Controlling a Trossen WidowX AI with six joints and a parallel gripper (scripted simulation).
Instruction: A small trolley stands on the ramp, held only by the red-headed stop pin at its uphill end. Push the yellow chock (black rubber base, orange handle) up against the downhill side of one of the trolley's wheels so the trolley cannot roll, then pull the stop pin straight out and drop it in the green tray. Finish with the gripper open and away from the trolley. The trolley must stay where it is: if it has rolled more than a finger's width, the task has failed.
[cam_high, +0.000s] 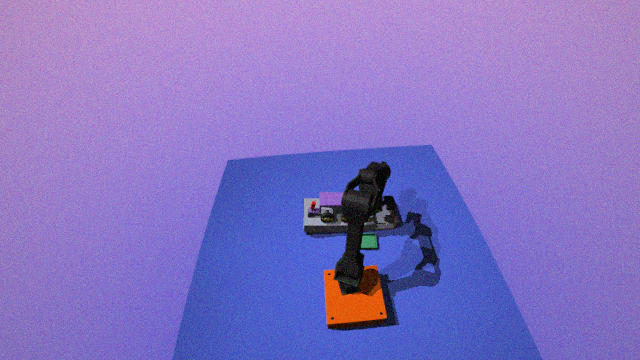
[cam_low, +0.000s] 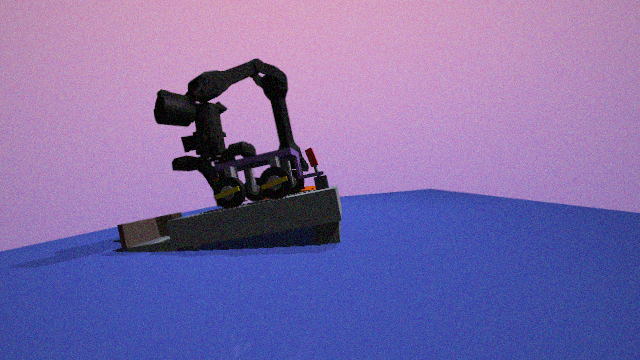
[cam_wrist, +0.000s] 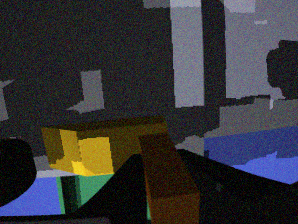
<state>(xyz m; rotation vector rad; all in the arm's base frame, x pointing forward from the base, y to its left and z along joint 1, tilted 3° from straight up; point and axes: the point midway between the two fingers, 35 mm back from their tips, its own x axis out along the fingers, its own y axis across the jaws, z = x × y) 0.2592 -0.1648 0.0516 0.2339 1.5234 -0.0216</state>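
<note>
The red-headed stop pin is 70 mm ahead of my gripper tip, 220 mm to the left of it and 40 mm above it. Also, from my gripper tip: trolley: 70 mm ahead, 120 mm to the left, 20 mm above; yellow chock: 20 mm to the left, 10 mm below; green tray: 70 mm behind, 40 mm to the left, 100 mm below.
</note>
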